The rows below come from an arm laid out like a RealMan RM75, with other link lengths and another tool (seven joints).
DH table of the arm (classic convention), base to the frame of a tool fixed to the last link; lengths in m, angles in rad. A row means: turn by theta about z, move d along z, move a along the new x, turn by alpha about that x. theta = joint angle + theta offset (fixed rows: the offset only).
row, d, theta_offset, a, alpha
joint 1, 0.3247, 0, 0, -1.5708
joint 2, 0, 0, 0, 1.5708
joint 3, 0.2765, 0, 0, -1.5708
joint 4, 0, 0, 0, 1.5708
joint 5, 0.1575, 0, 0, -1.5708
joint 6, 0, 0, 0, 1.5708
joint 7, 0.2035, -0.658, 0.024, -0.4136
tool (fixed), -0.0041, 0, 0, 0
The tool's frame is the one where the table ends.
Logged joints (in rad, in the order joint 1, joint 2, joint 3, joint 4, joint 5, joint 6, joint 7), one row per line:
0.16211, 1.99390, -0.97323, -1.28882, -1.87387, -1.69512, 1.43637
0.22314, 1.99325, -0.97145, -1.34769, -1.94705, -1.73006, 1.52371
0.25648, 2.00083, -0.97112, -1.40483, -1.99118, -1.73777, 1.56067
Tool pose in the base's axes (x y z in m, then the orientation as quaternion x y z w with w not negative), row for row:
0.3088, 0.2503, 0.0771, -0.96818, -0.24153, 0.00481, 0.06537
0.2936, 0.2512, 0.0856, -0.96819, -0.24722, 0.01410, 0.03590
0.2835, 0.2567, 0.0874, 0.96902, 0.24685, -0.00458, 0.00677
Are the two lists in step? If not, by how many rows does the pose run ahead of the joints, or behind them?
The pose runs 2 rows behind the joints: the pose in row i belongs to the joints in row i - 2.
